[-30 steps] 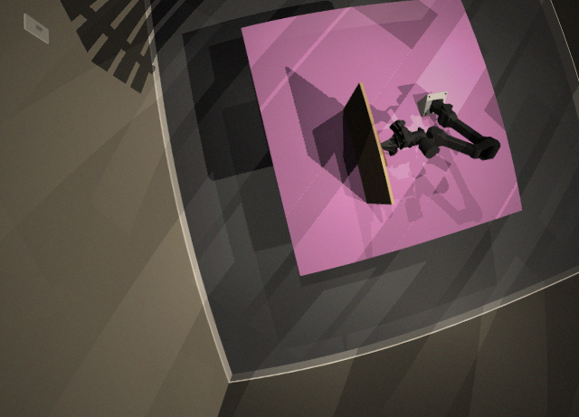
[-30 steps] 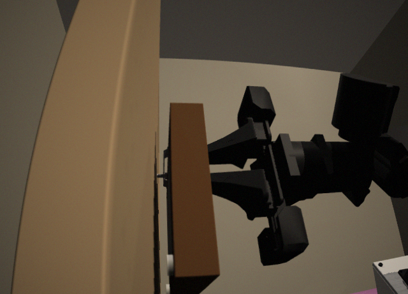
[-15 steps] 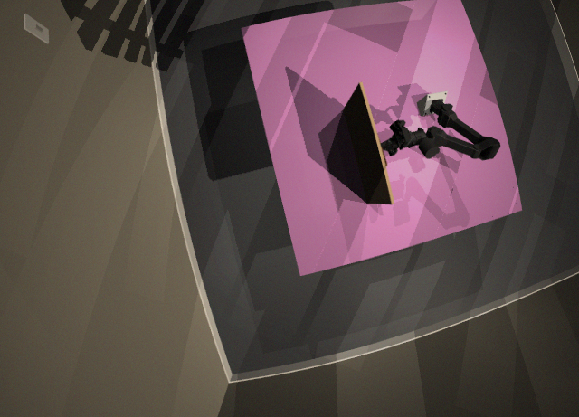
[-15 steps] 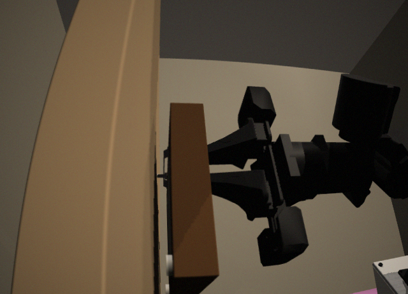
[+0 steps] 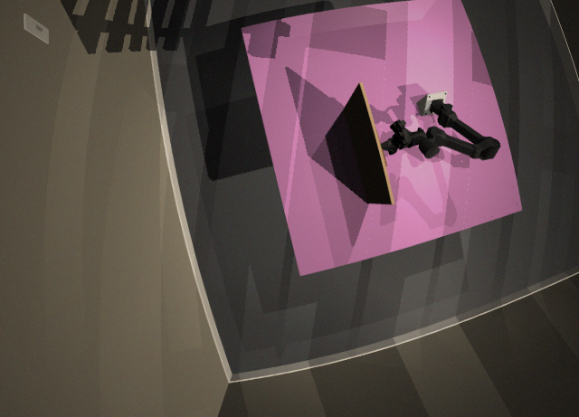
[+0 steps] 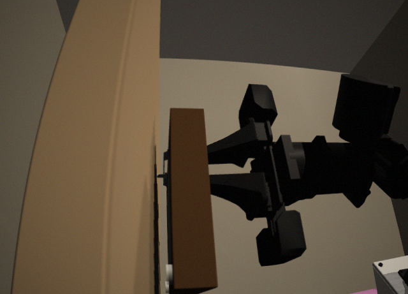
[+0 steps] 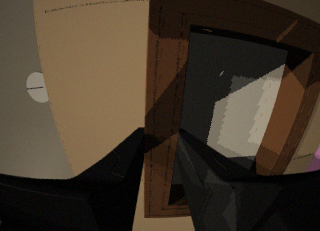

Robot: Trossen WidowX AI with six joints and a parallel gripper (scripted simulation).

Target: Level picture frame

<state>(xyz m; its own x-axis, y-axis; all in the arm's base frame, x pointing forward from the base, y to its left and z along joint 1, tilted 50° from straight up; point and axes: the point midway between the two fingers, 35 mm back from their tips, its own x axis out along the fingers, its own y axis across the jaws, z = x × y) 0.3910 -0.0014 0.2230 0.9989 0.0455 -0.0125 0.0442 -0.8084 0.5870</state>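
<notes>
My gripper tip is 50 mm above the brown wooden picture frame and 10 mm short of it. Also, from my gripper tip: tan wall board (70 mm below, 20 mm ahead, 10 mm to the right).
</notes>
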